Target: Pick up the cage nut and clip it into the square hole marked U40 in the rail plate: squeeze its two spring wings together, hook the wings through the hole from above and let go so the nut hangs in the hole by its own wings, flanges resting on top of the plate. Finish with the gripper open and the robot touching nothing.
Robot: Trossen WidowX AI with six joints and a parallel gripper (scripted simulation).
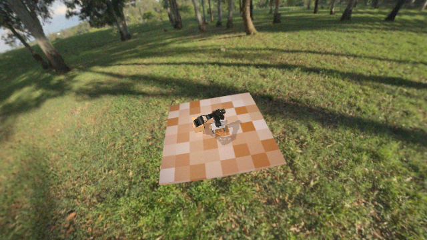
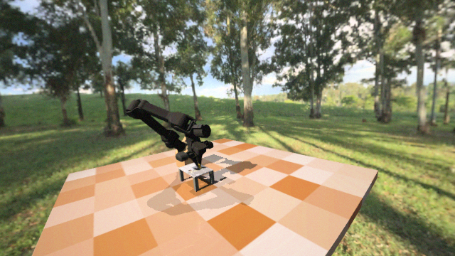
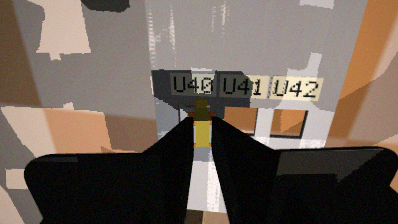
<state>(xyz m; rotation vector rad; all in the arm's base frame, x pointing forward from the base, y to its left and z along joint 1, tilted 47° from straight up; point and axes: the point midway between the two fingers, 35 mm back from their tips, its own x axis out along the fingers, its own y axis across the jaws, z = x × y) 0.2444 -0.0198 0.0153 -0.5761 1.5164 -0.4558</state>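
Right now my gripper tip is 1 cm above the cage nut.
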